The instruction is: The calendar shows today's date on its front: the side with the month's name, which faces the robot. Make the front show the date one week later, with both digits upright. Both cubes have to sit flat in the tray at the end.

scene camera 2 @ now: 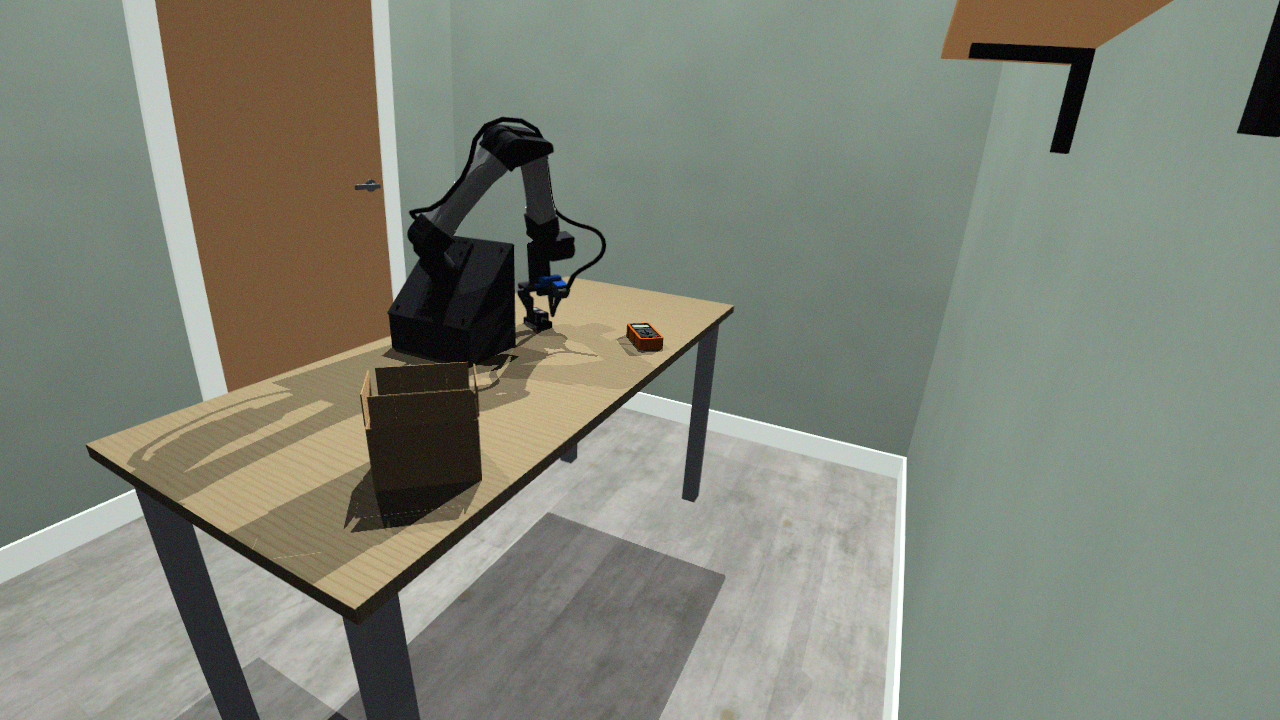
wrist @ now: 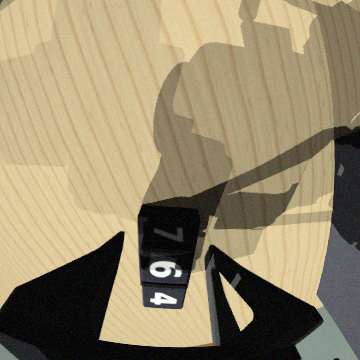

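Observation:
The calendar is a small dark block on the table. In the scene view the calendar is tiny and its digits cannot be read. In the wrist view the calendar's dark cubes form one column. A dim 7 shows on a shaded face, a bright white 6 below it and a white 4 lowest, all turned sideways in the picture. The front with the month's name and the tray cannot be made out. My gripper is open, pointing down at the calendar, with one finger on each side of the column and gaps between.
An orange multimeter lies on the table near the far right edge. An open cardboard box stands toward the near end. The arm's black base block stands beside the calendar. A wall shelf shows at the upper right.

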